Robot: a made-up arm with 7 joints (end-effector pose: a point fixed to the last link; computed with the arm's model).
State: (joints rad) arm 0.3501 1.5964 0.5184 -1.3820 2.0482 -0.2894 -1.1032
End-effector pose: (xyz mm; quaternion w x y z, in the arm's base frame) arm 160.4 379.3 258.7 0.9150 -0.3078 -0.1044 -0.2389
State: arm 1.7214 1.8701 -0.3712 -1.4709 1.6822 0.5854 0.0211
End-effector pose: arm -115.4 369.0 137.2 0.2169 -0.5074 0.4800 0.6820
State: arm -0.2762 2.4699 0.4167 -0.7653 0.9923 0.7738 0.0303
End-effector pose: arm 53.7 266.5 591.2 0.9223 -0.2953 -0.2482 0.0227
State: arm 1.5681 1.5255 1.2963 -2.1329 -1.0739 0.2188 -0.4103
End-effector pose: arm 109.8 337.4 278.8 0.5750 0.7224 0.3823 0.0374
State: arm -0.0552 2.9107 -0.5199 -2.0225 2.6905 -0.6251 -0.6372
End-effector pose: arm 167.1 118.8 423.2 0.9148 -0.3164 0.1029 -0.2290
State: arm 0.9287 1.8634 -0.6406 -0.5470 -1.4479 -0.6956 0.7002
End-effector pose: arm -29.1 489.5 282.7 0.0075 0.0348 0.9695 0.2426
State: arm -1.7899 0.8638 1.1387 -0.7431 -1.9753 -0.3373 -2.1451
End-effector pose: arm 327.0 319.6 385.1 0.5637 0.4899 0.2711 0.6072
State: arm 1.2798 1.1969 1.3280 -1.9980 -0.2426 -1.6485 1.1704
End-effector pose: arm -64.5 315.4 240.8 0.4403 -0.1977 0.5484 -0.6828
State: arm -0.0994 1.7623 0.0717 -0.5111 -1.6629 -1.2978 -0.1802
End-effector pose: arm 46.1 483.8 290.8 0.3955 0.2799 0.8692 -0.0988
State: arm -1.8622 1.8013 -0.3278 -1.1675 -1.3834 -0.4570 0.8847
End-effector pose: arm 65.2 352.2 475.3 0.9325 0.3172 -0.1605 -0.0636
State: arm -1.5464 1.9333 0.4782 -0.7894 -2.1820 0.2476 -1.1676
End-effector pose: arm -127.8 415.5 420.5 0.2530 0.1448 0.2987 0.9087
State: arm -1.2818 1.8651 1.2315 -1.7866 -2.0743 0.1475 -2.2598
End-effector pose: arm -188.2 267.6 348.8 0.1239 0.2654 -0.2976 -0.9086
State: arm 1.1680 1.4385 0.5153 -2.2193 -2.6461 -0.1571 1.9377
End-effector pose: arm 55.4 311.3 140.6 0.7247 0.2467 0.5915 -0.2534
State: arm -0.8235 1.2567 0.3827 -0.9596 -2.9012 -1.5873 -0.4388
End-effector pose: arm 206.0 420.2 247.9 0.2295 0.5104 0.8276 -0.0441
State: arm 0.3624 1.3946 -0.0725 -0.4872 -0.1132 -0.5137 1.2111
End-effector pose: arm 1.8 476.4 77.0 0.7986 -0.5830 0.1377 0.0574
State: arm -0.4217 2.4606 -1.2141 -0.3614 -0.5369 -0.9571 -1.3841
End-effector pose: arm -76.8 375.0 522.8 0.0106 0.5410 0.8326 0.1178
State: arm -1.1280 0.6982 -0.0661 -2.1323 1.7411 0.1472 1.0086
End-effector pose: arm 255.3 71.8 277.4 0.3042 0.6078 -0.2949 0.6716
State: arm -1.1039 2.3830 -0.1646 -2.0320 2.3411 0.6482 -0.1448
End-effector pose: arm -2.7 134.5 421.2 0.7057 -0.4277 0.2714 -0.4954
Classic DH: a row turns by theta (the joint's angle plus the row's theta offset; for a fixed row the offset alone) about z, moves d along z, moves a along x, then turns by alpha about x. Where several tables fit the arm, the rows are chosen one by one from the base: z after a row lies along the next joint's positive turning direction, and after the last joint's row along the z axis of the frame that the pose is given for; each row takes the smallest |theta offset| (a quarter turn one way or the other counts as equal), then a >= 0, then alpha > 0; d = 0 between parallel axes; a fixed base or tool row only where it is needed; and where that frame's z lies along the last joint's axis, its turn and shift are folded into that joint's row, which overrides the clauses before.
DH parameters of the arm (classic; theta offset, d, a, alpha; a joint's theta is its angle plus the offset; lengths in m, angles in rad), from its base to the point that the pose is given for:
base (fixed): 0 0.1751 0.0054 -1.2217
joint 1: -1.5708 0.0126 0.0049 -1.5708
joint 2: 1.2217 -0.0179 -0.0051 1.5708
joint 3: 1.5708 -0.322 0.0269 -1.5708
joint 4: 0 0.0157 -0.0224 1.5708
joint 5: 0 -0.1515 -0.0199 -1.5708
joint 6: 0 -0.0119 0.011 1.5708
joint 7: -0.232 -0.0505 0.0039 -2.1425
tool (fixed): 1.0045 -0.026 0 0

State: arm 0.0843 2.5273 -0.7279 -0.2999 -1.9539 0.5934 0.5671
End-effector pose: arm 77.6 301.6 611.4 0.0169 0.7142 0.4089 0.5678
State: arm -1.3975 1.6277 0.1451 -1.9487 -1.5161 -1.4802 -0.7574
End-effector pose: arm 88.4 242.3 435.6 0.0793 0.9654 0.0862 0.2328
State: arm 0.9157 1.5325 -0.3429 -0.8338 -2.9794 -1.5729 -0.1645
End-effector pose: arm -57.7 468.2 164.6 0.7367 -0.0203 -0.6444 0.2037
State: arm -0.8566 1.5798 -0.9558 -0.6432 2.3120 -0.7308 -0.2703
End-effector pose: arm 233.6 425.4 249.7 0.7325 -0.4171 -0.4828 -0.2374
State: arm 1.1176 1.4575 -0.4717 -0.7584 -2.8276 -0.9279 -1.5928
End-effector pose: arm -158.1 465.7 128.7 0.6670 -0.1697 -0.0126 0.7254
